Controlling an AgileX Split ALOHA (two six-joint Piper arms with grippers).
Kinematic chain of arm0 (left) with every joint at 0, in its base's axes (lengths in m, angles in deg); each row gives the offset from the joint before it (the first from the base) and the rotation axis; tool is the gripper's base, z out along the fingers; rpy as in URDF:
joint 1: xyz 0 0 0.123 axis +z
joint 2: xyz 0 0 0 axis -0.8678 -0.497 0
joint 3: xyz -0.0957 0.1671 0.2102 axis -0.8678 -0.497 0
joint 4: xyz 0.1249 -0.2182 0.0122 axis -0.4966 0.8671 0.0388
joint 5: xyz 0 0 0 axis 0.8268 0.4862 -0.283
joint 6: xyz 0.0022 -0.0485 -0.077 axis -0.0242 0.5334 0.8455
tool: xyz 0 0 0 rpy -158.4 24.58 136.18
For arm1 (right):
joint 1: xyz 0 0 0.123 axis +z
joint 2: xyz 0 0 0 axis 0.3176 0.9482 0
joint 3: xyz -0.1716 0.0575 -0.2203 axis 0.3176 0.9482 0
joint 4: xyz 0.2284 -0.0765 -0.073 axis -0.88 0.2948 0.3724
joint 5: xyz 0 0 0 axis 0.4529 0.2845 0.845
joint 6: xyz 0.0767 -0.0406 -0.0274 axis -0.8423 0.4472 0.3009
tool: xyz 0 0 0 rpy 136.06 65.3 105.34
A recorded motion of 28 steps. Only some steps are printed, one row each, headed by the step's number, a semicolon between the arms.
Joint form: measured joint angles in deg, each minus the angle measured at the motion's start. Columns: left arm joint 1, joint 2, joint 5, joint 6, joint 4, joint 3; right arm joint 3, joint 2, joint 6, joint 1, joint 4, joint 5.
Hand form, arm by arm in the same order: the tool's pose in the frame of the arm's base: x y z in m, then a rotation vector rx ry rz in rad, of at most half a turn. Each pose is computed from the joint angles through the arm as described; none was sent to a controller.
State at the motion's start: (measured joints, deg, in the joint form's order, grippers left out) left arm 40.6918 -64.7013 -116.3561 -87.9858 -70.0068 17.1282; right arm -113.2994 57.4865 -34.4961 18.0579 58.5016 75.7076
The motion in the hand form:
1: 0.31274 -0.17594 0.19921 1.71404 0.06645 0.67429; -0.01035 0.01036 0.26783 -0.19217 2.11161 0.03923
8: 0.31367 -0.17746 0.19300 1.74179 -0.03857 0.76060; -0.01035 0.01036 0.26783 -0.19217 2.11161 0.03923
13: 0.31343 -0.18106 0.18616 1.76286 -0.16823 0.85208; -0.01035 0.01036 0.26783 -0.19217 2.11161 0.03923
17: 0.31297 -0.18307 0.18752 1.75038 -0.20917 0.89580; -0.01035 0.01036 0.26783 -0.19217 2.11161 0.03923
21: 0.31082 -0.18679 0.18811 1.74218 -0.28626 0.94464; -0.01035 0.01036 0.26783 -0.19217 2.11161 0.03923
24: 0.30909 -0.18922 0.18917 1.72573 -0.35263 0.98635; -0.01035 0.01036 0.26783 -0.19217 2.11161 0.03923
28: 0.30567 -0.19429 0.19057 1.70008 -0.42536 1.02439; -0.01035 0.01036 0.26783 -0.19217 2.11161 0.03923
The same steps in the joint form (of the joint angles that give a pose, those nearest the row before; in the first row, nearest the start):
1: -0.03 -0.26 0.00 -1.13 0.13 0.00; 0.00 0.00 0.00 0.00 0.00 0.00
8: -0.28 -1.26 0.19 -8.97 0.47 0.00; 0.00 0.00 0.00 0.00 0.00 0.00
13: -0.89 -2.40 0.19 -17.89 0.87 0.00; 0.00 0.00 0.00 0.00 0.00 0.00
17: -1.30 -2.40 -0.29 -21.29 1.96 0.00; 0.00 0.00 0.00 0.00 0.00 0.00
21: -1.98 -2.40 -0.61 -25.75 2.16 0.00; 0.00 0.00 0.00 0.00 0.00 0.00
24: -2.36 -2.40 -1.38 -29.47 2.16 0.00; 0.00 0.00 0.00 0.00 0.00 0.00
28: -3.24 -2.40 -2.33 -33.31 2.28 0.00; 0.00 0.00 0.00 0.00 0.00 0.00

